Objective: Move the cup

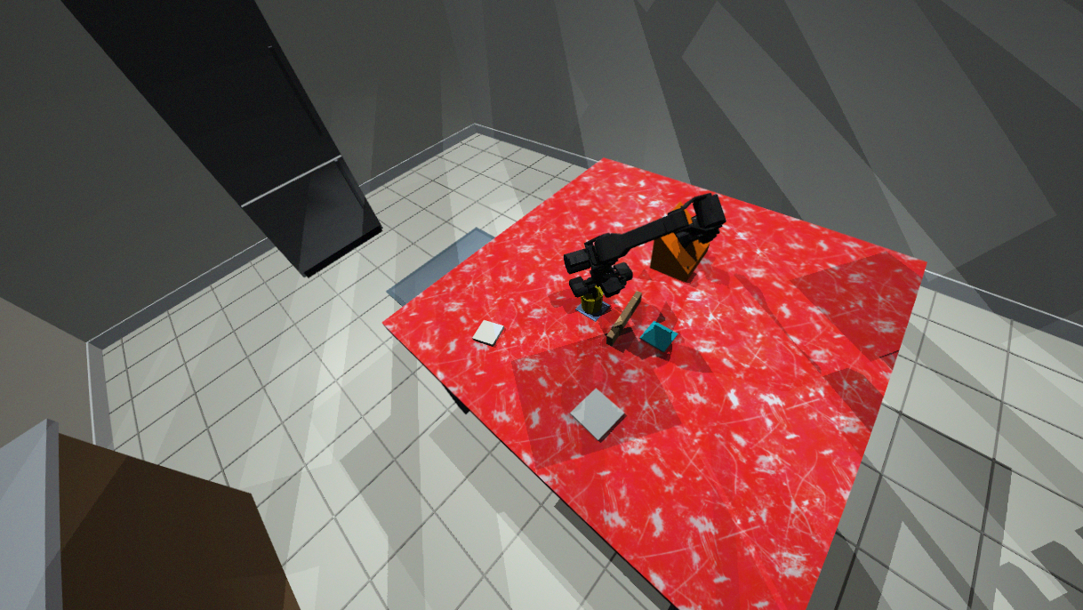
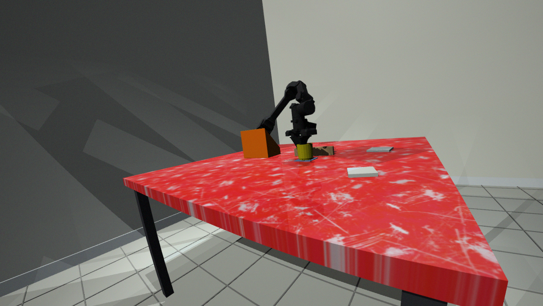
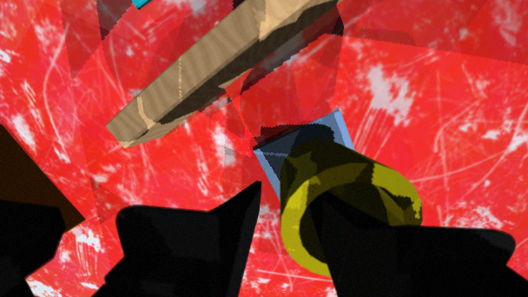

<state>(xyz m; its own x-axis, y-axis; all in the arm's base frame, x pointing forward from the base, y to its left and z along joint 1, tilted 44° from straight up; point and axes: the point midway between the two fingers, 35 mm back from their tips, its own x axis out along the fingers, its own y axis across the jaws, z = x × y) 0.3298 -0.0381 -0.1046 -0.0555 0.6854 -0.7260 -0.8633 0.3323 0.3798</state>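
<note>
Right now the yellow cup is 2 cm to the right of my gripper tip and 2 cm ahead of it. Also, from my gripper tip: wooden bar: 10 cm to the left, 3 cm below, 1 cm ahead; then cyan pad: 21 cm to the left, 5 cm below; then blue pad: 5 cm below, 2 cm ahead, 1 cm to the right.
</note>
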